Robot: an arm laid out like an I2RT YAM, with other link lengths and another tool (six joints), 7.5 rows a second.
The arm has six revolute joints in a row. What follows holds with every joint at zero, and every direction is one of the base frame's. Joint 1 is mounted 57.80 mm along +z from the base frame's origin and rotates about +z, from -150.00 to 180.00 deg. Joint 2 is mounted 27.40 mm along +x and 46.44 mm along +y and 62.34 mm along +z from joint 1 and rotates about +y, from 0.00 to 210.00 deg. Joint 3 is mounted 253.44 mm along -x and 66.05 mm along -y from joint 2 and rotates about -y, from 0.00 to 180.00 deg. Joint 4 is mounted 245.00 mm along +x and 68.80 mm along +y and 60.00 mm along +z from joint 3 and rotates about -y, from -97.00 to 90.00 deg. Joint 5 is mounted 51.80 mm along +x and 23.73 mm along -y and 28.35 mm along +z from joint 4 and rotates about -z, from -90.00 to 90.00 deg. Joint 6 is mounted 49.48 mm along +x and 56.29 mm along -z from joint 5 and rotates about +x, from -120.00 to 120.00 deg. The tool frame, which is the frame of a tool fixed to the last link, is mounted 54.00 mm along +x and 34.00 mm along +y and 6.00 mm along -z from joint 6; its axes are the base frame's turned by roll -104.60, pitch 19.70 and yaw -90.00 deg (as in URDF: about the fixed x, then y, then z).
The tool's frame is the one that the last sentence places.
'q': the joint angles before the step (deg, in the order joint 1, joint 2, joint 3, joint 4, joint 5, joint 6). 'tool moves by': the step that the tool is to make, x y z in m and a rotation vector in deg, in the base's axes. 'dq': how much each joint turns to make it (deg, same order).
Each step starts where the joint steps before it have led.
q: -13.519 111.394 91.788 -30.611 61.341 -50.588
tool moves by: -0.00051 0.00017 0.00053 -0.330 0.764 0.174
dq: 0.088 0.001 0.003 0.042 0.328 -0.808
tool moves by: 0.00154 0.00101 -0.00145 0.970 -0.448 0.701
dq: -0.022 -0.002 -0.005 0.003 -1.267 0.240
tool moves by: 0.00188 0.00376 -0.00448 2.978 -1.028 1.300
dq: -0.044 0.000 0.002 -1.248 -3.279 1.814
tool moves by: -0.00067 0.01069 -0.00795 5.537 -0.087 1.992
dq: 0.328 0.000 -0.001 -3.845 -5.334 3.256
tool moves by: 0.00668 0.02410 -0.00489 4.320 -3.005 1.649
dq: 2.623 0.001 0.023 -2.143 -3.496 5.443
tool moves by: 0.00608 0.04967 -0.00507 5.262 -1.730 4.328
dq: 6.120 -0.044 0.000 -3.562 -3.759 6.274
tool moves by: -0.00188 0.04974 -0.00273 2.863 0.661 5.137
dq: 6.688 -0.022 -0.001 -3.299 -1.815 3.714
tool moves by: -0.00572 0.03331 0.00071 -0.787 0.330 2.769
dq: 5.312 0.001 0.002 -2.298 1.749 2.755
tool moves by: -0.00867 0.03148 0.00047 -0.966 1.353 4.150
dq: 5.113 -0.002 -0.003 -2.117 1.027 0.873
